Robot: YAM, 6 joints.
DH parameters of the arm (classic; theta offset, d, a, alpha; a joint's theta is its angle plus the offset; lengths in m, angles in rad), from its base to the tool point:
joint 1: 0 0.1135 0.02 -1.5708
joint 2: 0 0 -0.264 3.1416
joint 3: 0.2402 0 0.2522 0
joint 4: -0.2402 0 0.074 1.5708
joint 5: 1.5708 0 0 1.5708
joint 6: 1.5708 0.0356 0 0
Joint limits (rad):
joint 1: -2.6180..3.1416
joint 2: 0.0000..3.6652
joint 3: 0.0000..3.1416
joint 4: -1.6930..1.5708
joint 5: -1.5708..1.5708
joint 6: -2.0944..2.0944
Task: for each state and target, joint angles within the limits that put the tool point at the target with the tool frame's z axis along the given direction. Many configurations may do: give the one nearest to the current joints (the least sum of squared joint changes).
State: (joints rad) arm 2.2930 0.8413 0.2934 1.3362 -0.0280 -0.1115
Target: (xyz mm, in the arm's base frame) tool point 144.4 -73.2 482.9 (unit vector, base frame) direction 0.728 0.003 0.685
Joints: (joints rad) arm 2.5875 0.3127 1.0480 1.5691 0.3960 -0.1115
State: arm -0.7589 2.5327 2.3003 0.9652 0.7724 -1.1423
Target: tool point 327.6 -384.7 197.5 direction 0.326 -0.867 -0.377
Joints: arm -0.8418 2.1790 1.5754 0.1921 0.3409 -1.1423
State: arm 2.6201 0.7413 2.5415 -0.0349 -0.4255 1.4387
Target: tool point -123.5 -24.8 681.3 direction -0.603 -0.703 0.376
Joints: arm 3.1393 1.5587 2.8001 -0.6826 -0.7820 1.4387
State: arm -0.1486 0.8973 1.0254 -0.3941 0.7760 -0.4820
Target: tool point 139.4 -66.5 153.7 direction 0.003 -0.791 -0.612
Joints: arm -0.2686 1.0430 0.4114 -0.6046 0.8660 -0.4820
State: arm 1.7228 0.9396 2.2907 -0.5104 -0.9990 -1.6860
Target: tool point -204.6 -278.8 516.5 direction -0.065 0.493 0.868
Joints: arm 0.9718 0.4740 2.5604 -0.9190 -0.3379 -1.6860
